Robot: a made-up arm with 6 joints.
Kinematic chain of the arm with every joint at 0, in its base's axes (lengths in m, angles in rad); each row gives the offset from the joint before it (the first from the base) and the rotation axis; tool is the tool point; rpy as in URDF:
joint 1: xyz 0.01 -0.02 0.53 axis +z
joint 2: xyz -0.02 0 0.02 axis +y
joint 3: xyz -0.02 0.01 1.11 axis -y
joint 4: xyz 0 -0.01 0.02 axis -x
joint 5: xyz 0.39 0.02 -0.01 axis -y
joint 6: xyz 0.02 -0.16 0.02 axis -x
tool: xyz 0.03 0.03 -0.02 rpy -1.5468 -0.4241 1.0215
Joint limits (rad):
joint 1: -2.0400..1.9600
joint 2: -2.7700..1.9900
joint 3: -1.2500..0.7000
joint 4: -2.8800..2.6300
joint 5: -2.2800..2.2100
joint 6: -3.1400..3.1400
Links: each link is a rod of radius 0.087 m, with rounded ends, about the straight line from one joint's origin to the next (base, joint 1, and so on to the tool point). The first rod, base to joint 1, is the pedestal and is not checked.
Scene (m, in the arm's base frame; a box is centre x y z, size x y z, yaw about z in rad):
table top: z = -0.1
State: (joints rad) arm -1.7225 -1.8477 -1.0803 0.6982 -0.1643 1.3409
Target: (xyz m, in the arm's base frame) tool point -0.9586 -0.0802 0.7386
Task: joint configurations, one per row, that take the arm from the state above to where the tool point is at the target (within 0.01 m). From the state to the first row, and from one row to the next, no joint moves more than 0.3 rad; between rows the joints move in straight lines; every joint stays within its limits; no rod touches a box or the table.
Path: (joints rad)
1: -1.4493 -1.8338 -1.0222 0.6945 -0.1692 1.3500
2: -1.1762 -1.8199 -0.9640 0.6908 -0.1740 1.3590
3: -0.9030 -1.8060 -0.9059 0.6870 -0.1789 1.3681
4: -0.6298 -1.7921 -0.8477 0.6833 -0.1838 1.3771
5: -0.3567 -1.7782 -0.7896 0.6796 -0.1886 1.3862
6: -0.0835 -1.7643 -0.7314 0.6759 -0.1935 1.3953

